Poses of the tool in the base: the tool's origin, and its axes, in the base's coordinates. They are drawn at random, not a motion.
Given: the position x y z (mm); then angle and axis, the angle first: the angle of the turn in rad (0 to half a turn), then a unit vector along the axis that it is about.
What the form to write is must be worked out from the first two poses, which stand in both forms.
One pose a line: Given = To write
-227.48, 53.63, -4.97, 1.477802, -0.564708, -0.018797, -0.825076 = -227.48, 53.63, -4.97, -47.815, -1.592, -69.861
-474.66, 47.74, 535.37, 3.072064, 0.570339, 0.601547, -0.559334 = -474.66, 47.74, 535.37, 100.389, 105.882, -98.452
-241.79, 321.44, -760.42, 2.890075, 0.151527, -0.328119, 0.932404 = -241.79, 321.44, -760.42, 25.091, -54.333, 154.396
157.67, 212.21, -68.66, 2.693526, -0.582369, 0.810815, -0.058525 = 157.67, 212.21, -68.66, -89.876, 125.131, -9.032
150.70, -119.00, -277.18, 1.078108, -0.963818, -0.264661, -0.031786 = 150.70, -119.00, -277.18, -59.536, -16.348, -1.963
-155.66, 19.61, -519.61, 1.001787, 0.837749, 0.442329, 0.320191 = -155.66, 19.61, -519.61, 48.085, 25.389, 18.378
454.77, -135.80, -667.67, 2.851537, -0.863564, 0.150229, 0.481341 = 454.77, -135.80, -667.67, -141.090, 24.545, 78.642
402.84, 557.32, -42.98, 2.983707, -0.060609, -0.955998, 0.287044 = 402.84, 557.32, -42.98, -10.361, -163.432, 49.071
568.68, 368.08, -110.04, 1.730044, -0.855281, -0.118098, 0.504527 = 568.68, 368.08, -110.04, -84.779, -11.706, 50.011
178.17, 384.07, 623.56, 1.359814, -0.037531, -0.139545, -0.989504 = 178.17, 384.07, 623.56, -2.924, -10.872, -77.094
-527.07, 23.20, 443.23, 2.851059, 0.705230, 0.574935, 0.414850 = -527.07, 23.20, 443.23, 115.202, 93.918, 67.767
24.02, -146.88, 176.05, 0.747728, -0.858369, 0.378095, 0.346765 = 24.02, -146.88, 176.05, -36.774, 16.198, 14.856
